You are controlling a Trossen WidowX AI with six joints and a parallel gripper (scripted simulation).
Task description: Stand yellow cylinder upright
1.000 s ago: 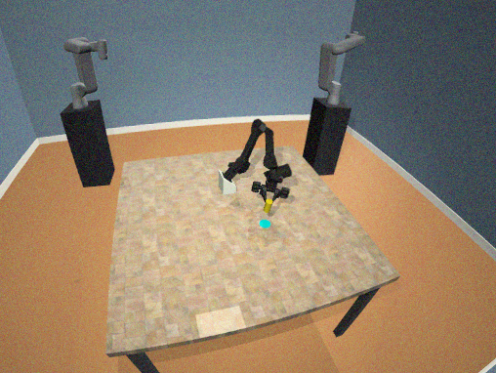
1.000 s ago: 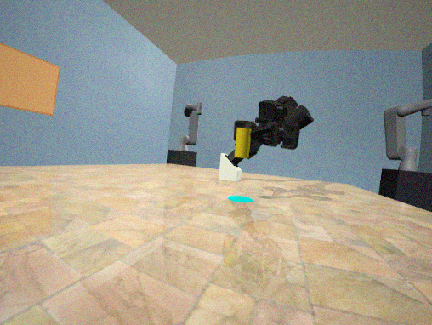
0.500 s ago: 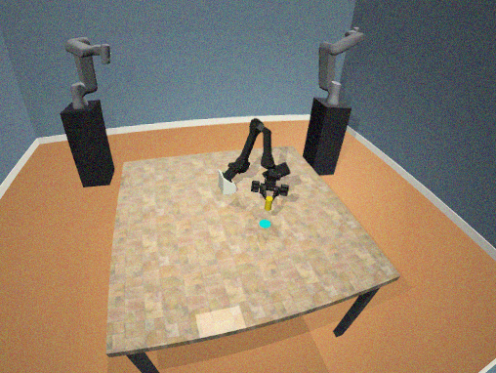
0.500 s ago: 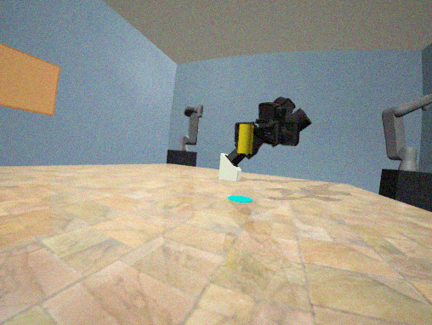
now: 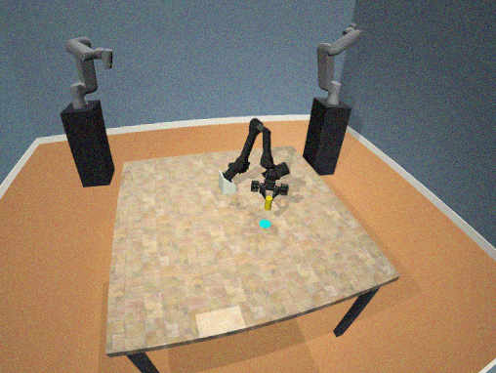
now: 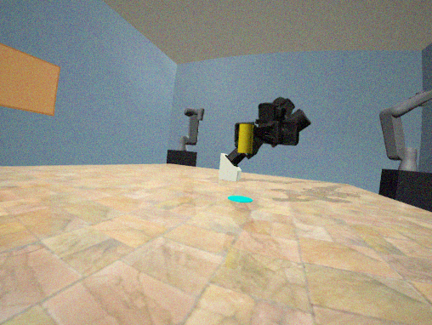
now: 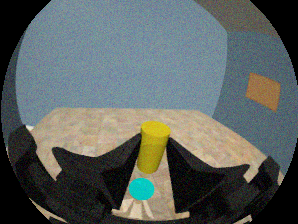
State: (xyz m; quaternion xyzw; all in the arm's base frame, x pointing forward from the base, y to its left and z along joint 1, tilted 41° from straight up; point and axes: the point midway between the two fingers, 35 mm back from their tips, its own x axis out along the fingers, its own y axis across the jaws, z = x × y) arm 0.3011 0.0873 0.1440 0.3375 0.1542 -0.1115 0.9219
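Right now the cyan circle is 16 cm below my gripper tip. Round my gripper tip: yellow cylinder: 2 cm below.
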